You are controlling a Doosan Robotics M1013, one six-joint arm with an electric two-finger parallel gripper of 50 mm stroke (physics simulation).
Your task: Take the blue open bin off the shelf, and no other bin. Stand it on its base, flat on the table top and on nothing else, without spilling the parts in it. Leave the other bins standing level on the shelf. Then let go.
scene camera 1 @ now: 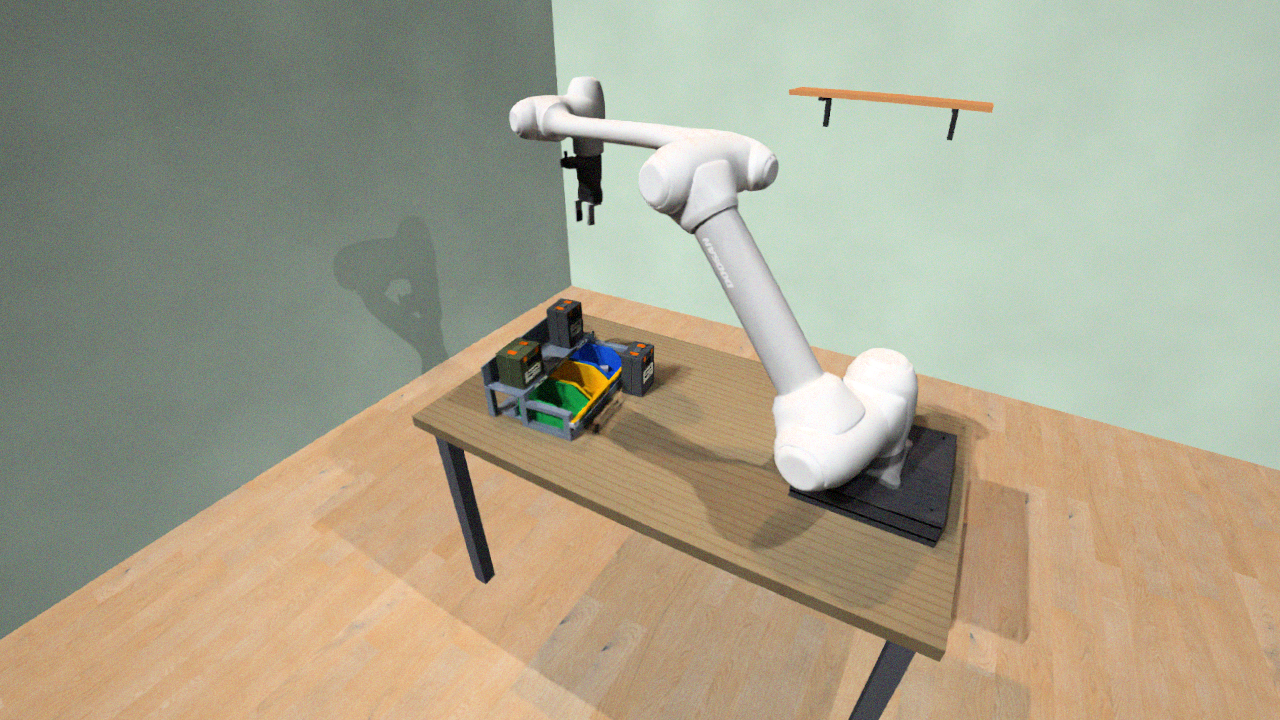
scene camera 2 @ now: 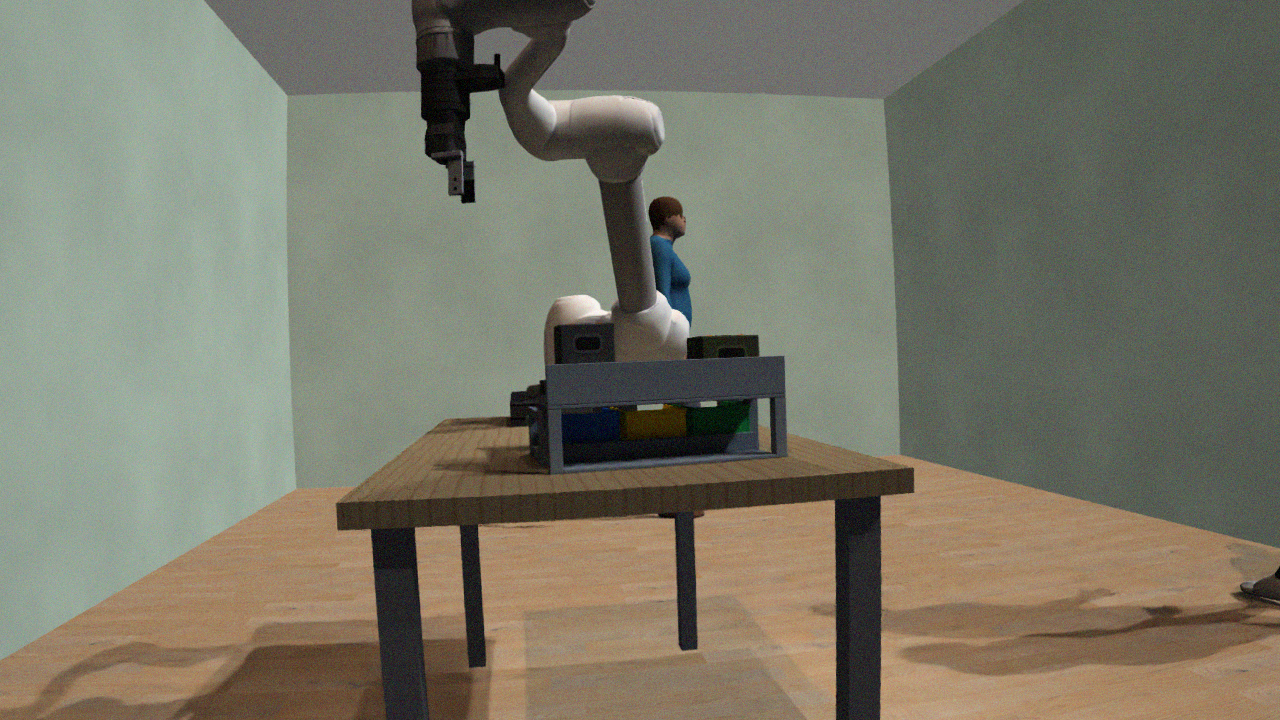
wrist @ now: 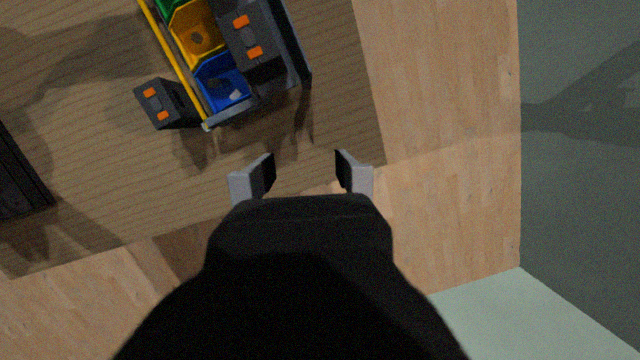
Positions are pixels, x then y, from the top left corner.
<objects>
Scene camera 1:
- my gripper: 585,222
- blue bin: 591,354
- yellow bin: 586,378
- green bin: 551,392
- green case: 518,368
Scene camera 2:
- my gripper: 462,198
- blue bin: 590,427
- green bin: 730,417
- green case: 705,347
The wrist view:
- my gripper: 305,164
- blue bin: 222,66
</objects>
